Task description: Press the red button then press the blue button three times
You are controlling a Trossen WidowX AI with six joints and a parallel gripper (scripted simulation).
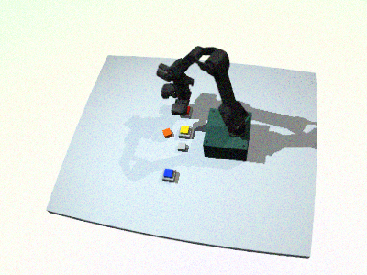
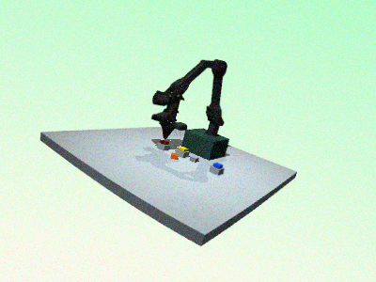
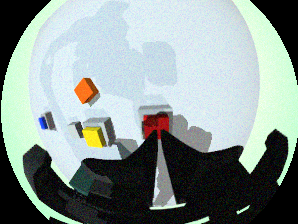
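Now: gripper tip 2 cm above the red button. From my gripper tip the other things lie so: grey block 1 cm ahead, 18 cm to the left, 4 cm below; then orange block 8 cm ahead, 11 cm to the left, 4 cm below; then yellow button 11 cm to the left, 2 cm below.
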